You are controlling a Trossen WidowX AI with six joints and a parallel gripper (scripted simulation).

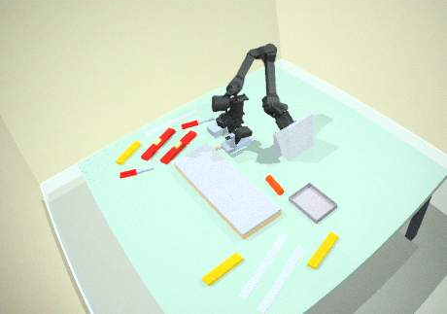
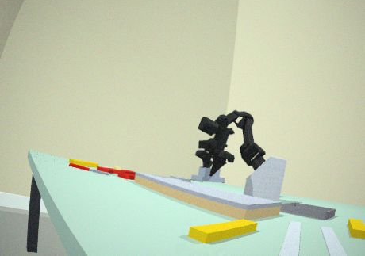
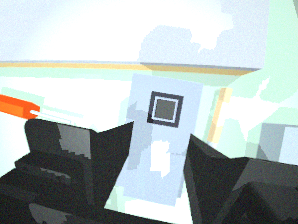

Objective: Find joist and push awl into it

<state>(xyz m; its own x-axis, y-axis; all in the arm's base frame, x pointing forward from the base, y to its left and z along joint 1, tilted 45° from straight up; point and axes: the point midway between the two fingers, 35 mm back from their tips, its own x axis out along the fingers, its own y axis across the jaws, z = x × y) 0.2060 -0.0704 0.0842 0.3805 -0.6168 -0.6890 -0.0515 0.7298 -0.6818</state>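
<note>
My gripper tip is 8 cm to the left of the thin wooden tool, 7 cm above it and 1 cm past it. From my gripper tip the other things lie so: stud finder 2 cm above, 1 cm ahead; then small grey box 19 cm to the right, 6 cm below; then square indicator 3 cm above, 2 cm ahead.
</note>
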